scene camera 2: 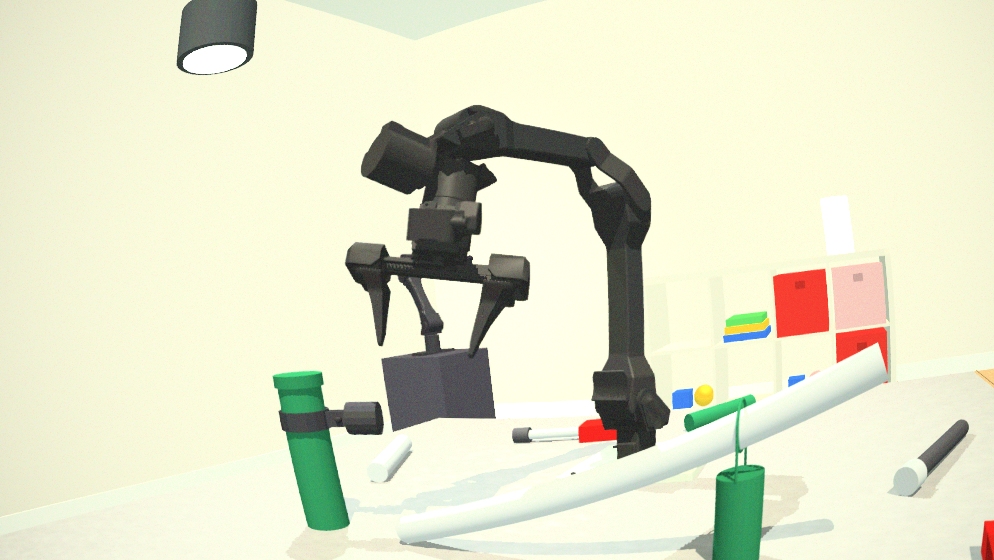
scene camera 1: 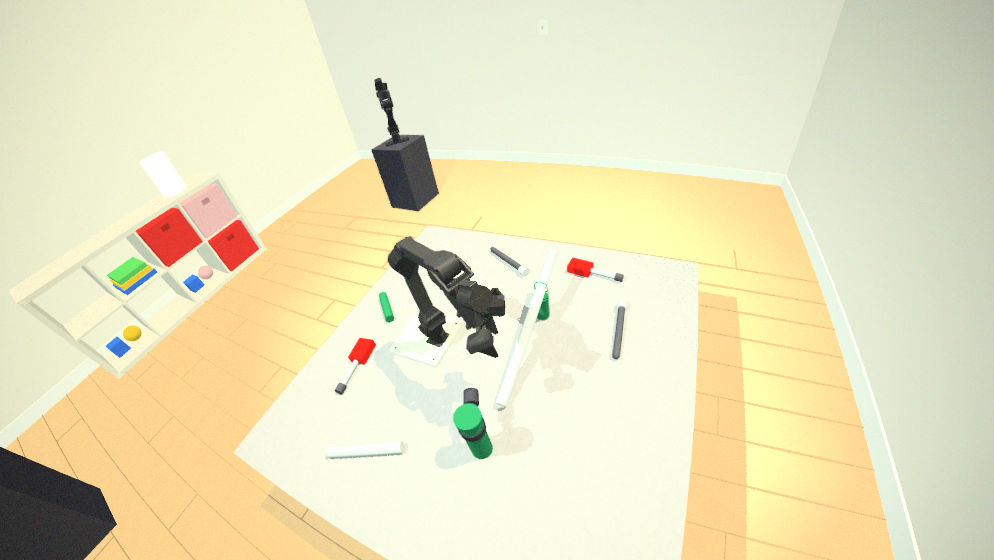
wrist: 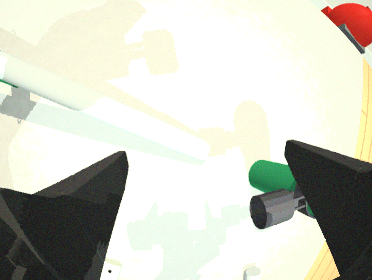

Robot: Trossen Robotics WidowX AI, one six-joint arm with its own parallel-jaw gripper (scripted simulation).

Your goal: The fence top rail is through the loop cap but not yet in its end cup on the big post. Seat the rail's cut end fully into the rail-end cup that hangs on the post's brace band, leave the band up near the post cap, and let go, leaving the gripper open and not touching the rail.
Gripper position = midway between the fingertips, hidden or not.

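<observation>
With my gripper (scene camera 2: 424, 351), (scene camera 1: 496, 345), (wrist: 209, 153) open, I hold nothing. I see a white rail (scene camera 2: 716, 440), (scene camera 1: 507, 386). There is a small green cylinder (scene camera 2: 692, 421) too, though in the wrist view it is out of frame. A short white tube (scene camera 2: 379, 469), (scene camera 1: 393, 447) is also part of what I see.
</observation>
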